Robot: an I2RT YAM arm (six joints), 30 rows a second.
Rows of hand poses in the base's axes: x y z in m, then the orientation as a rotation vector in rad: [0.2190, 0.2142, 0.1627, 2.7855, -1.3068, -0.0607]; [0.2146, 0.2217, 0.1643, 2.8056, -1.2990, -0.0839]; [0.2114, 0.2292, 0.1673, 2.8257, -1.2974, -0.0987]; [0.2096, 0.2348, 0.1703, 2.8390, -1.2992, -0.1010]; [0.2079, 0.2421, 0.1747, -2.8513, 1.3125, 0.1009]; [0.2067, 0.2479, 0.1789, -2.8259, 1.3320, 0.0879]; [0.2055, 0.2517, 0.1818, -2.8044, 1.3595, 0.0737]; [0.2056, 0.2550, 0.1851, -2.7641, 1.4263, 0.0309]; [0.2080, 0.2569, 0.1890, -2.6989, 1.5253, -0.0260]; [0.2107, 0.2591, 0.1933, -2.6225, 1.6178, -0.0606]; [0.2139, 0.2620, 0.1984, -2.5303, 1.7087, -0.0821]
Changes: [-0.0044, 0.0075, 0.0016, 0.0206, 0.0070, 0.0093]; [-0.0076, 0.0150, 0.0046, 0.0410, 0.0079, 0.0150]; [-0.0094, 0.0206, 0.0076, 0.0533, 0.0035, 0.0172]; [-0.0111, 0.0279, 0.0120, 0.0701, -0.0050, 0.0124]; [-0.0123, 0.0337, 0.0162, 0.0798, -0.0190, -0.0057]; [-0.0135, 0.0375, 0.0191, 0.0825, -0.0309, -0.0274]; [-0.0134, 0.0408, 0.0224, 0.0755, -0.0597, -0.0766]; [-0.0110, 0.0427, 0.0263, 0.0669, -0.0988, -0.1517]; [-0.0083, 0.0449, 0.0306, 0.0714, -0.1285, -0.2280]; [-0.0051, 0.0478, 0.0357, 0.0877, -0.1549, -0.3104]
